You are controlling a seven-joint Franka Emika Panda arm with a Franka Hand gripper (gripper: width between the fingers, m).
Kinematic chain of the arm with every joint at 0, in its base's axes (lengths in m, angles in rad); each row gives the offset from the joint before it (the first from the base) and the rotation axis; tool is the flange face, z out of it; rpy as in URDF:
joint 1: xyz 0 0 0.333 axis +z
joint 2: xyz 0 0 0 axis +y
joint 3: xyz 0 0 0.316 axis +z
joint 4: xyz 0.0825 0 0 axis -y
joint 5: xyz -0.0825 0 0.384 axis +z
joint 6: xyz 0 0 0 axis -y
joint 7: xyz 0.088 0 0 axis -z
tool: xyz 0 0 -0.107 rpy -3.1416 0 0
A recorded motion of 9 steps. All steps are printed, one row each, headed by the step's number.
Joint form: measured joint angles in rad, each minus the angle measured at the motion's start. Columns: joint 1, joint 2, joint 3, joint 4, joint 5, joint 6, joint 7.
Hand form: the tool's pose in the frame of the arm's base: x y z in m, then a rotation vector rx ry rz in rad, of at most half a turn. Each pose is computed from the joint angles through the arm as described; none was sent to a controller.
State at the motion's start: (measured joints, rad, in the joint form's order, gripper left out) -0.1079 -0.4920 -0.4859 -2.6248 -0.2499 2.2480 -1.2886
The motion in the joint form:
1: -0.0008 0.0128 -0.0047 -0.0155 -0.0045 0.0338 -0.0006
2: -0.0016 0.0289 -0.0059 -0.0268 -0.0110 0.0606 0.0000
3: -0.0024 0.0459 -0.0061 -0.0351 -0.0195 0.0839 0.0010
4: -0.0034 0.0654 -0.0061 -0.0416 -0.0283 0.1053 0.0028
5: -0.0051 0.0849 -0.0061 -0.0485 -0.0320 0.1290 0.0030
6: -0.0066 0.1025 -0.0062 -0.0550 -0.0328 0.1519 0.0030
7: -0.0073 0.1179 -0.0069 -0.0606 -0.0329 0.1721 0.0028
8: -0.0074 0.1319 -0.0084 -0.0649 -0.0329 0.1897 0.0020
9: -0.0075 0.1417 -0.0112 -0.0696 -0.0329 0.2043 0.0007
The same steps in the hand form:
1: 0.3280 -0.2235 0.3890 2.7832 1.3241 0.1061
2: 0.3288 -0.2229 0.3809 2.7762 1.3274 0.0978
3: 0.3299 -0.2225 0.3735 2.7678 1.3326 0.0854
4: 0.3310 -0.2223 0.3659 2.7610 1.3374 0.0694
5: 0.3320 -0.2222 0.3583 2.7566 1.3397 0.0599
6: 0.3328 -0.2221 0.3515 2.7539 1.3399 0.0550
7: 0.3334 -0.2220 0.3456 2.7520 1.3399 0.0516
8: 0.3339 -0.2221 0.3404 2.7503 1.3402 0.0487
9: 0.3336 -0.2224 0.3362 2.7497 1.3397 0.0481

